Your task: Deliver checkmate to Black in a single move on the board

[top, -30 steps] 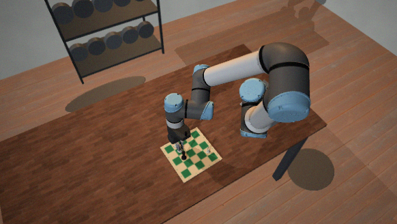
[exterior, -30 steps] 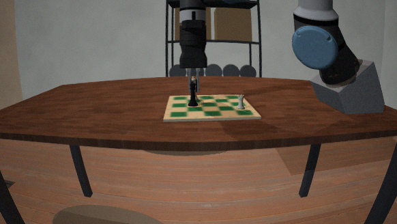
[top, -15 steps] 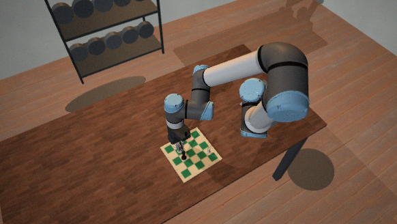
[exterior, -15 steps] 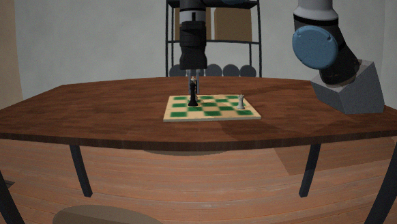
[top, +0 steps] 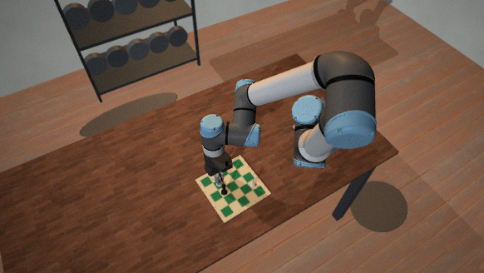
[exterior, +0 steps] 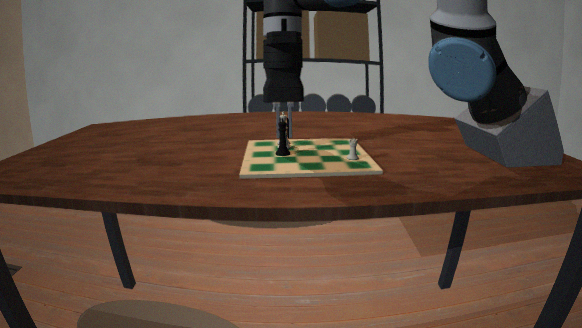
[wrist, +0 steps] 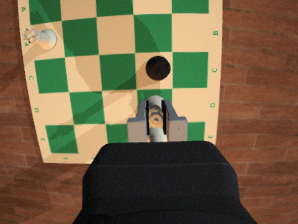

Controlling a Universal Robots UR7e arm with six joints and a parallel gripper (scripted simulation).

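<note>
Right now the black king is 4 cm to the left of my hand and 1 cm below it. From my hand the other things lie so: white rook: 13 cm behind, 5 cm to the left, 2 cm below; then green-and-cream chessboard: 5 cm behind, 4 cm below, 3 cm to the left.
</note>
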